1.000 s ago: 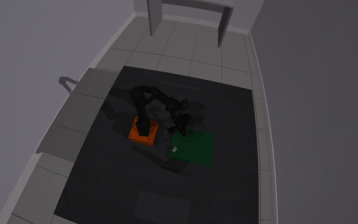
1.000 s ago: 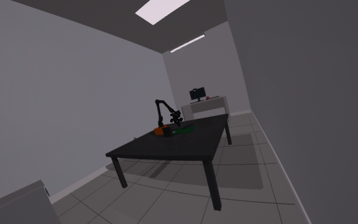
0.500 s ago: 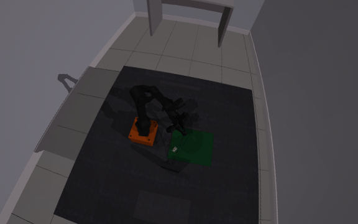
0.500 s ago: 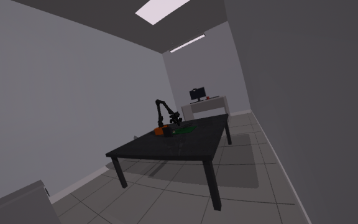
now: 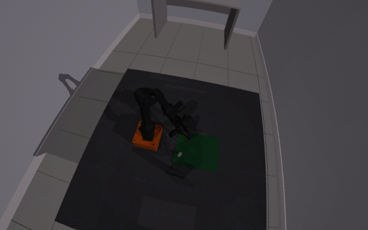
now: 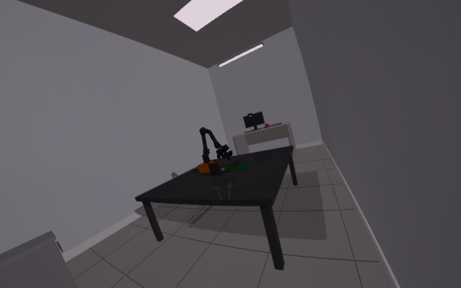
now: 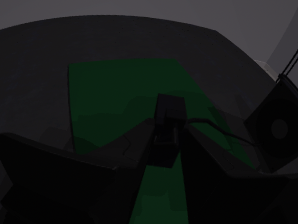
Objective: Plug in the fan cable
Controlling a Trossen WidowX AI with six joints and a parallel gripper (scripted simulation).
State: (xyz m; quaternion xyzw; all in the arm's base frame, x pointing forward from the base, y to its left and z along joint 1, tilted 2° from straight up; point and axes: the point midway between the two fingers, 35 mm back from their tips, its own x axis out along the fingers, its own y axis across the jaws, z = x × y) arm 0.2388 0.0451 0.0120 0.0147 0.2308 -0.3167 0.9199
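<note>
Right now my gripper tip is 110 mm above the green board, 70 mm to the left of it and 70 mm short of it. From my gripper tip the other things lie so: black fan: 230 mm to the right, 70 mm behind, 40 mm below; black plug: 10 mm below.
</note>
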